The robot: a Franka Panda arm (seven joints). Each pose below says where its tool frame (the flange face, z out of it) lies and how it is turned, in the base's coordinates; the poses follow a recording.
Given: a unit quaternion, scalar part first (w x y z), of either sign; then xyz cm.
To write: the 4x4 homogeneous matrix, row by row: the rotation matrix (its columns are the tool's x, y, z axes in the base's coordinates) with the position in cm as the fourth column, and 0 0 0 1 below. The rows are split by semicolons. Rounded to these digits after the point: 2 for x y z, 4 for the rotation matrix.
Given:
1: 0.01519, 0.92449, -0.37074, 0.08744, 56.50, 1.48, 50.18
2: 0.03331, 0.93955, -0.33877, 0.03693, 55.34, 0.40, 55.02
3: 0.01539, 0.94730, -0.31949, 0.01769, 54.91, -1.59, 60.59
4: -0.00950, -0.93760, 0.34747, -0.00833, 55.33, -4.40, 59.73
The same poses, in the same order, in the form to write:
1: 0.7098, -0.6881, 0.1504, 56.50; -0.6828, -0.7246, -0.0929, 1.48; 0.1729, -0.0367, -0.9842, 50.18; 0, 0, 0, 1
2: 0.7677, -0.6390, 0.0468, 55.34; -0.6341, -0.7682, -0.0876, 0.40; 0.0920, 0.0376, -0.9951, 55.02; 0, 0, 0, 1
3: 0.7952, -0.6058, 0.0237, 54.91; -0.6048, -0.7954, -0.0405, -1.59; 0.0433, 0.0179, -0.9989, 60.59; 0, 0, 0, 1
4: 0.7584, -0.6517, 0.0090, 55.33; -0.6514, -0.7583, -0.0236, -4.40; 0.0222, 0.0120, -0.9997, 59.73; 0, 0, 0, 1
